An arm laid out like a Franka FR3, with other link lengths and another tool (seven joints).
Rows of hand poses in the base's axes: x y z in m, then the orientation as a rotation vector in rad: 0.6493, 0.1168, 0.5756, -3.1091, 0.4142, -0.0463; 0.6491, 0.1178, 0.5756, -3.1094, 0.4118, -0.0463; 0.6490, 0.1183, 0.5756, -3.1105, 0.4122, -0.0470; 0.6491, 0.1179, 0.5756, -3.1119, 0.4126, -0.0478; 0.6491, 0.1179, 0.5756, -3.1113, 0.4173, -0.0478; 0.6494, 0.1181, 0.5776, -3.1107, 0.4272, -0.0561; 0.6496, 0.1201, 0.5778, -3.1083, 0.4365, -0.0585; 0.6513, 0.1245, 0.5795, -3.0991, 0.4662, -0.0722; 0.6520, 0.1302, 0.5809, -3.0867, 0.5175, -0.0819; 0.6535, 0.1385, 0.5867, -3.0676, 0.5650, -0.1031; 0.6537, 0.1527, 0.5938, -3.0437, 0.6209, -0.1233; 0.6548, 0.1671, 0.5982, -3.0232, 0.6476, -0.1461; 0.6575, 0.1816, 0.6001, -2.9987, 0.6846, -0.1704; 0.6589, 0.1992, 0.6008, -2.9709, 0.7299, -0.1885; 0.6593, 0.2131, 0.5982, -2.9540, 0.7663, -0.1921
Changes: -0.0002, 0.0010, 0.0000, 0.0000, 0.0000, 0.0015; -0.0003, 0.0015, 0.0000, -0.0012, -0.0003, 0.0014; -0.0002, 0.0011, 0.0000, -0.0027, -0.0006, 0.0012; -0.0002, 0.0011, 0.0000, -0.0027, -0.0006, -0.0018; 0.0001, 0.0013, 0.0020, -0.0042, -0.0057, -0.0081; 0.0003, 0.0033, 0.0022, -0.0032, -0.0074, -0.0142; 0.0020, 0.0077, 0.0039, 0.0004, -0.0167, -0.0337; 0.0027, 0.0134, 0.0053, 0.0040, -0.0234, -0.0673; 0.0042, 0.0217, 0.0111, 0.0125, -0.0384, -0.0992; 0.0044, 0.0359, 0.0182, 0.0233, -0.0532, -0.1372; 0.0055, 0.0503, 0.0226, 0.0351, -0.0699, -0.1565; 0.0082, 0.0648, 0.0245, 0.0480, -0.0881, -0.1831; 0.0096, 0.0824, 0.0252, 0.0623, -0.1025, -0.2156; 0.0100, 0.0963, 0.0226, 0.0695, -0.1061, -0.2412
